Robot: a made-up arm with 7 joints.
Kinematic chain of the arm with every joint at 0, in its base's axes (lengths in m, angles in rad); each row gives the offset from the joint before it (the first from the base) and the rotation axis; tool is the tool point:
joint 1: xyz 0 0 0.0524 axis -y
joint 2: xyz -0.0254 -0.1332 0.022 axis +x
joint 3: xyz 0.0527 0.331 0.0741 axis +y
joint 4: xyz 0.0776 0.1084 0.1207 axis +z
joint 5: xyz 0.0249 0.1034 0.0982 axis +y
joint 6: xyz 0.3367 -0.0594 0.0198 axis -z
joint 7: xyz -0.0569 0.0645 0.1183 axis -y
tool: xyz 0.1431 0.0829 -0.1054
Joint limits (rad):
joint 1: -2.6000..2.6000
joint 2: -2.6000..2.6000
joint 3: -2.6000..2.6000
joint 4: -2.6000..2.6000
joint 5: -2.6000..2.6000
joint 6: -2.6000..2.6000
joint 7: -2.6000..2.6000
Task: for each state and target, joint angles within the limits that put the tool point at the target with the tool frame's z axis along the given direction. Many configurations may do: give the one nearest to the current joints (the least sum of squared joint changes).
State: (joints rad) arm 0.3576 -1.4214 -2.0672 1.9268 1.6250 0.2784 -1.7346
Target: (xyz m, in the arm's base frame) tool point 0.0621 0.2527 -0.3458 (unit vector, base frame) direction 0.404 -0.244 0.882
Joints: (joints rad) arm 0.1217 -0.6533 -2.2451 1.6840 1.5233 0.0006 -2.3943
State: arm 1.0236 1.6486 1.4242 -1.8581 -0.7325 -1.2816 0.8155
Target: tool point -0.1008 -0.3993 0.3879 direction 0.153 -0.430 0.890
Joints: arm 1.2462 1.7196 0.9671 -2.4343 -0.2679 -1.6236 0.0402
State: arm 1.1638 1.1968 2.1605 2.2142 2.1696 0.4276 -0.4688
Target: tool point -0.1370 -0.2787 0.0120 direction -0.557 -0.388 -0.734
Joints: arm 1.4173 1.7326 2.0913 1.8008 2.2970 0.6150 -0.4319
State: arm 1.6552 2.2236 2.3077 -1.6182 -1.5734 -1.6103 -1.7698
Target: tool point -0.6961 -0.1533 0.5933 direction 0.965 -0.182 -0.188
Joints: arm 1.5372 1.8278 2.0195 -2.4203 -1.4548 -2.0243 -2.6000
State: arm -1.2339 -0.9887 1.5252 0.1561 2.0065 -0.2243 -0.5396
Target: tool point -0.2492 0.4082 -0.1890 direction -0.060 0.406 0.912
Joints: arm -1.2603 -0.8827 1.8602 0.0994 2.5061 -0.1439 -0.8153
